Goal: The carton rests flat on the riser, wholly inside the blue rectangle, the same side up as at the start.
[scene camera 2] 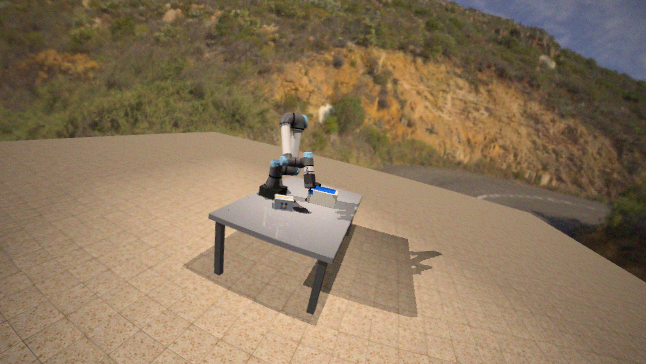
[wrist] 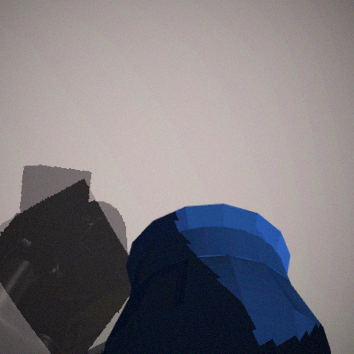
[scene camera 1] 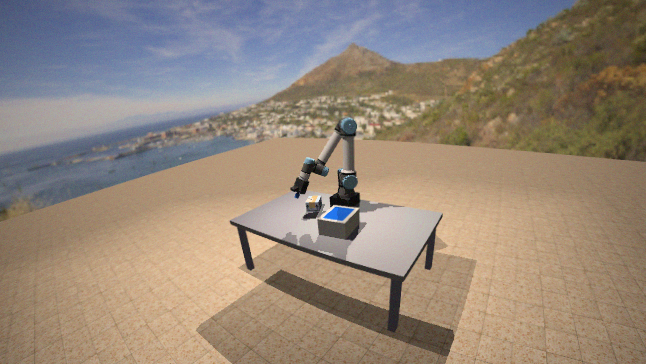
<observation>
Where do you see my suction cup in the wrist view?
215, 271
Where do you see a riser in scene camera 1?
At 339, 221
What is my suction cup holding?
Nothing.
</observation>
